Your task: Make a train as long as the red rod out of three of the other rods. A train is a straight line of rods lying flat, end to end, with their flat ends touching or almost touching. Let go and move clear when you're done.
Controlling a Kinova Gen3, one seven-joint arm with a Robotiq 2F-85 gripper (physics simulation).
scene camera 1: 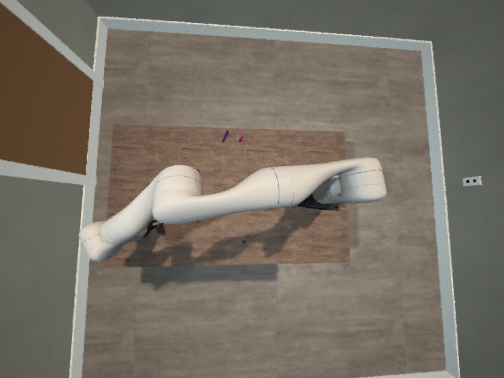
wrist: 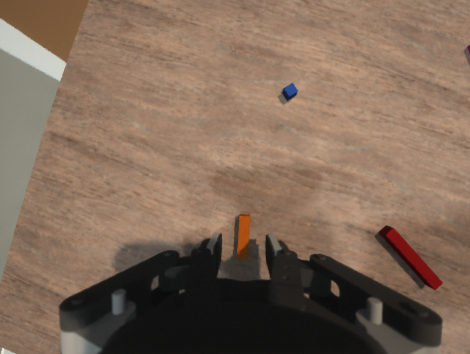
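Pixels of known places: gripper, fingertip midpoint: (scene camera 1: 156, 223) (wrist: 243, 245); arm's base, link origin: (scene camera 1: 323, 192).
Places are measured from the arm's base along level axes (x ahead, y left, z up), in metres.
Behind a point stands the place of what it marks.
Note:
My gripper (scene camera 1: 154, 227) {x 0.708, y 0.176, z -0.154 m} (wrist: 243, 245) {x 0.708, y 0.176, z -0.154 m} is open and points down over the table. In the wrist view the orange rod (wrist: 243, 235) {x 0.709, y 0.173, z -0.172 m} lies between and below the fingertips, roughly parallel to them, with a gap on each side. The red rod (wrist: 411, 258) {x 0.556, y 0.139, z -0.172 m} lies slanted to the right of the gripper. The small blue rod (scene camera 1: 243, 242) (wrist: 290, 91) lies farther up in the wrist view. The purple rod (scene camera 1: 225, 136) {x 0.427, y -0.263, z -0.173 m} and a short magenta rod (scene camera 1: 241, 138) {x 0.347, y -0.260, z -0.172 m} lie near the table's far edge in the scene view. Another magenta piece (scene camera 1: 198, 171) {x 0.544, y -0.078, z -0.172 m} shows beside the arm. The arm hides the orange and red rods in the scene view.
The wooden table (scene camera 1: 300, 150) {x 0.040, y -0.226, z -0.182 m} (wrist: 150, 150) {x 0.826, y 0.129, z -0.182 m} bears the rods. The white arm (scene camera 1: 240, 197) {x 0.335, y 0.053, z 0.354 m} stretches across it from its dark base (scene camera 1: 327, 205) {x -0.016, y 0.052, z 0.003 m} at the right. The table's left edge shows in the wrist view. A magenta end (wrist: 468, 54) {x 0.555, y -0.075, z -0.182 m} shows at that view's right border.

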